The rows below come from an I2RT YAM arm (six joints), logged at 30 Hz.
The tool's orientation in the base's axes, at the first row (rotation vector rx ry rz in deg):
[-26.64 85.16 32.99]
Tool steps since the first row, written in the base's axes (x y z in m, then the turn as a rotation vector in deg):
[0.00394 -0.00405 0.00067 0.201 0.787 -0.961]
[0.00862 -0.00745 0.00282 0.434 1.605 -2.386]
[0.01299 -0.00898 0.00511 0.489 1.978 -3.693]
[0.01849 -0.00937 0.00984 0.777 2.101 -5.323]
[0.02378 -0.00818 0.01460 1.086 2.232 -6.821]
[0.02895 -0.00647 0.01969 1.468 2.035 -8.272]
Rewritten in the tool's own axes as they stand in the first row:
[-0.00098 -0.00557 0.00062 1.015 0.435 0.604]
[-0.00339 -0.01100 0.00229 2.494 0.848 1.232]
[-0.00580 -0.01477 0.00488 3.824 1.028 1.451]
[-0.01057 -0.01819 0.00916 5.458 0.850 1.686]
[-0.01525 -0.02025 0.01424 6.960 0.673 1.947]
[-0.02022 -0.02181 0.01957 8.391 0.196 2.066]

